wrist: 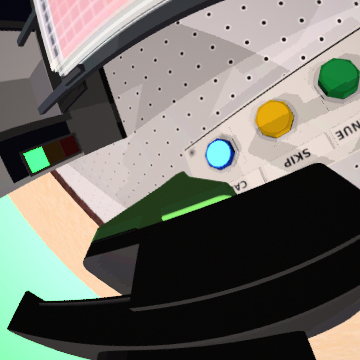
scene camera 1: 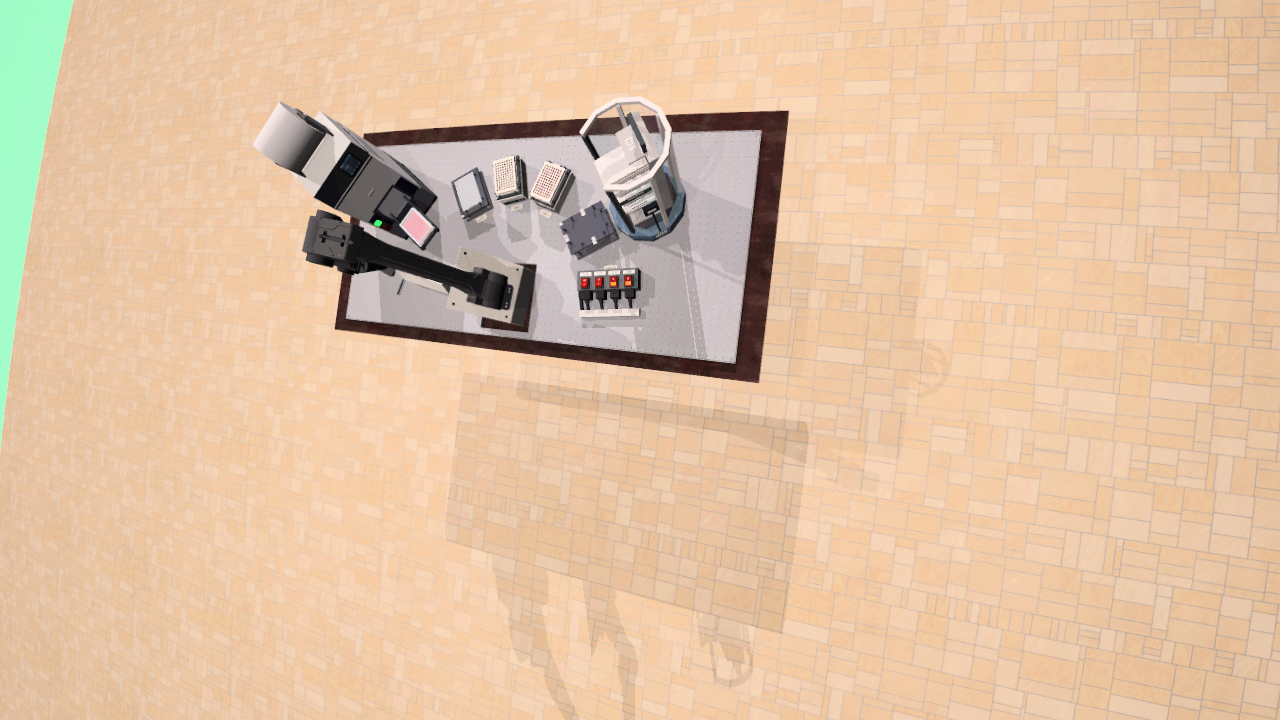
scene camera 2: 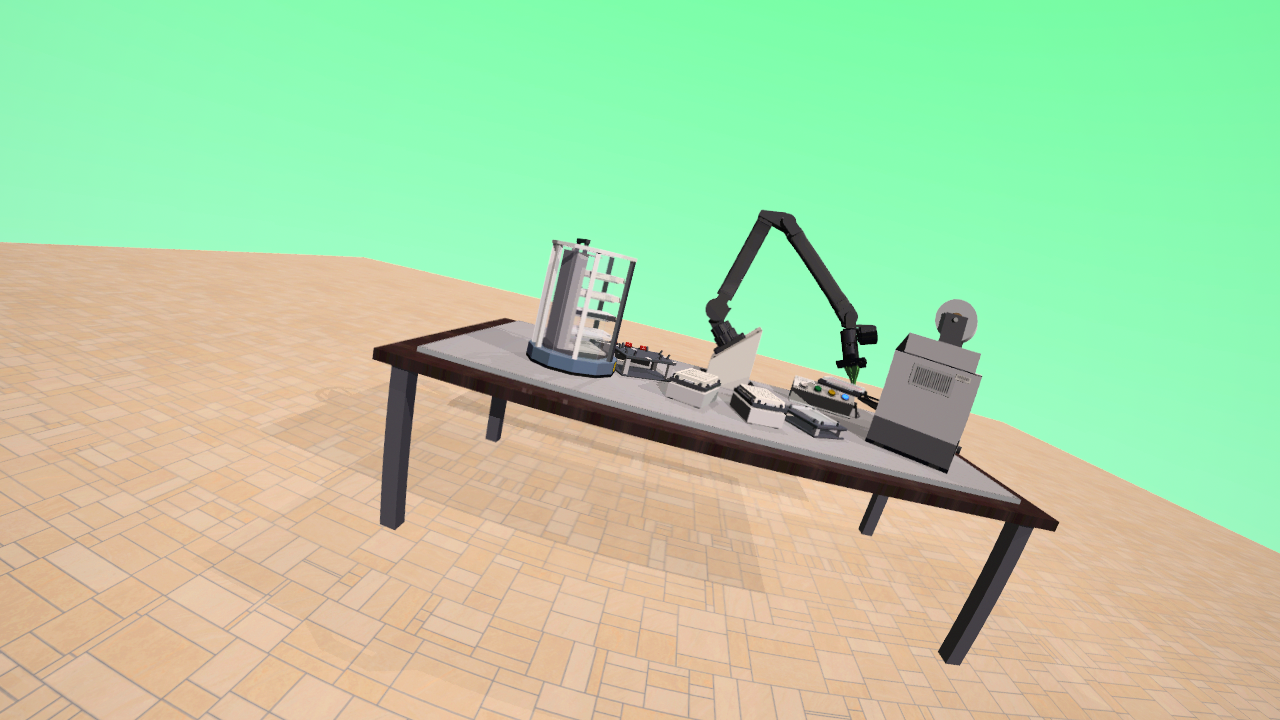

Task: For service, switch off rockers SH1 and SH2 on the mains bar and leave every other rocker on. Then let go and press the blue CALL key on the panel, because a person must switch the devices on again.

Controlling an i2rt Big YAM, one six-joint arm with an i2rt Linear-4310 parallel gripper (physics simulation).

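Places are measured from the arm's base along level axes (x right, y ahead, z up), in millimetres.
Pixels of known places: gripper, fingertip midpoint: [wrist: 182, 179]; arm's base, origin of the base link: [scene camera 1: 492, 293] [scene camera 2: 730, 345].
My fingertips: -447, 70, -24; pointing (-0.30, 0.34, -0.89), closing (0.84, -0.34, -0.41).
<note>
For each thing: its top centre in the pictures, then the offset to it from my fingertips, as dx, dy, dz.
- button panel, middle of its top: [wrist: 330, 134] [scene camera 2: 825, 384] [scene camera 1: 419, 272] +92, -36, -15
- blue CALL key, middle of its top: [wrist: 218, 158] +19, -8, -27
- yellow SKIP key, middle of its top: [wrist: 275, 121] +69, -11, -25
- green key, middle of its top: [wrist: 344, 78] +119, -16, -25
- grey machine, middle of its top: [scene camera 2: 958, 301] [scene camera 1: 269, 128] -151, +252, +357
- pink plate, middle of its top: [scene camera 2: 844, 382] [scene camera 1: 415, 225] +75, +120, +29
- dark block, middle of its top: [scene camera 2: 645, 348] [scene camera 1: 584, 225] +697, +210, -23
- tall round rack, middle of its top: [scene camera 2: 597, 242] [scene camera 1: 620, 138] +876, +331, +244
The mains bar [scene camera 1: 609, 287] [scene camera 2: 640, 355] lies mid-table with its row of red rockers; I cannot tell which ones are off at this size. The button panel [wrist: 314, 118] [scene camera 2: 827, 395] carries a blue CALL key [wrist: 220, 153], a yellow SKIP key [wrist: 274, 118] and a green key [wrist: 338, 78]. My gripper [wrist: 182, 179] [scene camera 2: 850, 367] is shut and empty. Its green-tipped fingers hang just above the panel, close beside the CALL key. In the wrist view the fingers hide part of the CALL label.
A grey machine [scene camera 1: 349, 170] [scene camera 2: 926, 403] with a pink plate [scene camera 1: 416, 226] [wrist: 82, 21] on its tray stands just behind the panel, its green status light [wrist: 36, 160] lit. Three well plates [scene camera 1: 509, 177], a dark block [scene camera 1: 589, 227] and a tall round rack [scene camera 2: 563, 305] stand further along. The table edge [wrist: 76, 198] is near.
</note>
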